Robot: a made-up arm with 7 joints.
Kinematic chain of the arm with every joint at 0, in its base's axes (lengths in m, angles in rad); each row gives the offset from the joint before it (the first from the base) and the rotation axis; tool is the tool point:
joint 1: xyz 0 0 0.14 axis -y
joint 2: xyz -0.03 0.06 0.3 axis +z
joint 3: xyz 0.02 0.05 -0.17 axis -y
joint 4: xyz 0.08 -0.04 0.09 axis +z
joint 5: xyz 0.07 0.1 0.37 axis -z
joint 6: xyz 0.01 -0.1 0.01 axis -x
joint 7: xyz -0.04 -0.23 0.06 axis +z
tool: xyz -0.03 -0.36 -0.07
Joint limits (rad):
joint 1: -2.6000..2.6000
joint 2: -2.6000..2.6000
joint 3: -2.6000..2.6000
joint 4: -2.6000..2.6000
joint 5: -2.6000..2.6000
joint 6: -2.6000..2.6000
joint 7: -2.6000..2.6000
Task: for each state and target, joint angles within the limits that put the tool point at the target. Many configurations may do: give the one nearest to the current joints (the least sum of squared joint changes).
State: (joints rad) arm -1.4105 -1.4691 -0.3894 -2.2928 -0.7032 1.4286 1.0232
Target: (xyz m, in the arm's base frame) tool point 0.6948 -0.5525 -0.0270
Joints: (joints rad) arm -1.9660 -0.9537 -0.7241 -2.2746 -0.5960 1.4726 1.6013
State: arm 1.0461 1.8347 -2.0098 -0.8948 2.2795 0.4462 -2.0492
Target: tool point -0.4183 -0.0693 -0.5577
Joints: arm 0.6321 2.4524 -1.8427 -0.4533 2.0398 0.4229 -1.4808
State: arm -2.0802 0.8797 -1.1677 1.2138 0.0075 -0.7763 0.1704
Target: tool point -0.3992 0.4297 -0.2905
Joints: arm -2.0073 0.8111 -0.9499 1.1494 0.0064 -0.1852 0.1491
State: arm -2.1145 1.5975 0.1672 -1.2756 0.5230 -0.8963 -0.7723
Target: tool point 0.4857 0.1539 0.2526
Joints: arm -2.3824 1.4633 0.1444 -1.4056 0.6385 -0.9659 -0.9264
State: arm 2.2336 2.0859 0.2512 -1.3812 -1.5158 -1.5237 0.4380
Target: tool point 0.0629 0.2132 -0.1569
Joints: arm 2.2259 2.2685 0.2821 -1.2664 -1.5779 -1.9000 0.3950
